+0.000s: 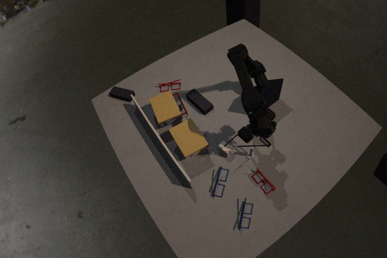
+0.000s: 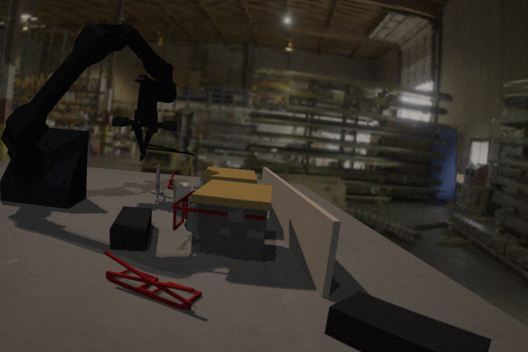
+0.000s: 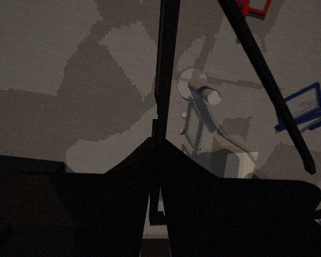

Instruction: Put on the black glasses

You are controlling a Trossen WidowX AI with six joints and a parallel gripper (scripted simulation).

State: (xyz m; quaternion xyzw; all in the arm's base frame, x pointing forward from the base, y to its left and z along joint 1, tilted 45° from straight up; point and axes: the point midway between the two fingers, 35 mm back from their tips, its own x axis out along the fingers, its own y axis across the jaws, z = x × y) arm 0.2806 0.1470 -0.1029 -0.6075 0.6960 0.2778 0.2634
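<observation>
Now: gripper tip 9 cm above the grey post stand, 5 cm short of it and 3 cm to the right of it. Round my gripper tip: white block 12 cm ahead, 9 cm below, 8 cm to the right; then display head 21 cm to the right, 20 cm ahead, 6 cm below; then white board 34 cm to the right, 32 cm ahead, 6 cm below.
</observation>
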